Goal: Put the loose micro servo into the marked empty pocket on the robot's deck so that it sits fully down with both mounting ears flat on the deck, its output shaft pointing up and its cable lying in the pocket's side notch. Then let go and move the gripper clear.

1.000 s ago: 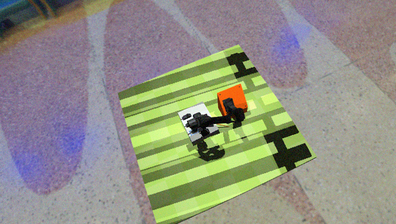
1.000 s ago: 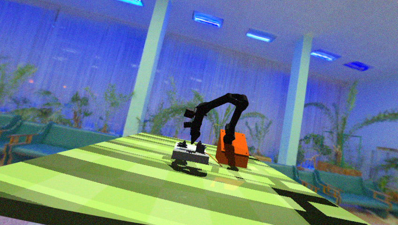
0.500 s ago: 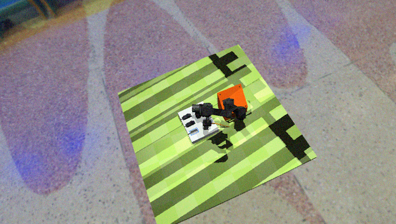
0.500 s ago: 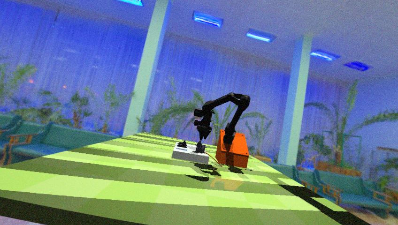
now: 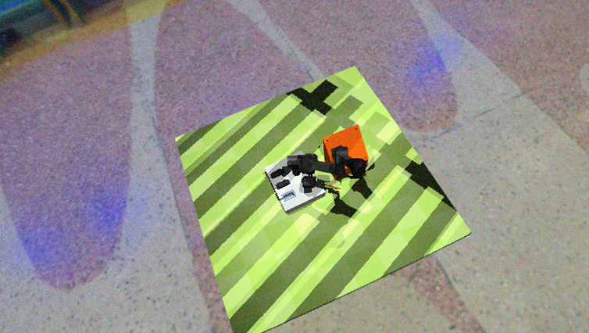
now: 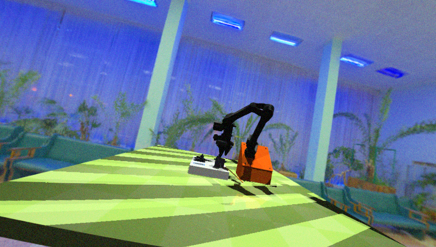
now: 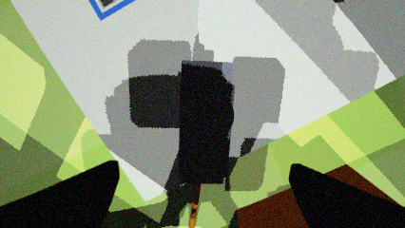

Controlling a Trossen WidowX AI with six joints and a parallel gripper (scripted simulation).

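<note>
Now: the white robot deck 100 mm below my gripper tip, 70 mm to the right of it and 40 mm ahead of it.
</note>
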